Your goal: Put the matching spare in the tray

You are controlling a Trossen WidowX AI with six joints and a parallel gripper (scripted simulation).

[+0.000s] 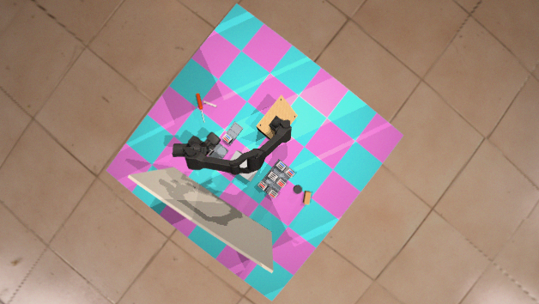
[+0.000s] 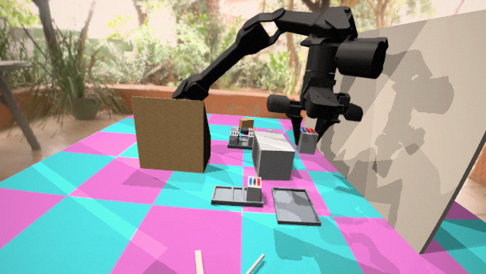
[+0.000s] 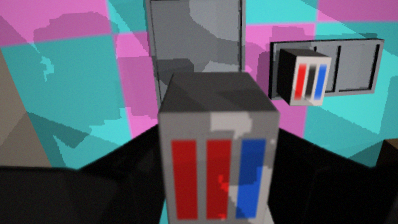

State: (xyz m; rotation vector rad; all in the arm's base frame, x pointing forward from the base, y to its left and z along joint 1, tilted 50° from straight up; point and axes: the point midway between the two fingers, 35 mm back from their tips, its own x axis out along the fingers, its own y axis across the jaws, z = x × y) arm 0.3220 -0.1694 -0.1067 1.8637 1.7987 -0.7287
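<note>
My gripper tip is now 160 mm above the grey tray. From my gripper tip the other things lie so: tall wall panel (220 mm ahead, 210 mm to the left, 60 mm above); then holder rack (140 mm behind, 20 mm to the left, 160 mm below); then grey mounted unit (40 mm behind, 200 mm to the left, 110 mm below).
</note>
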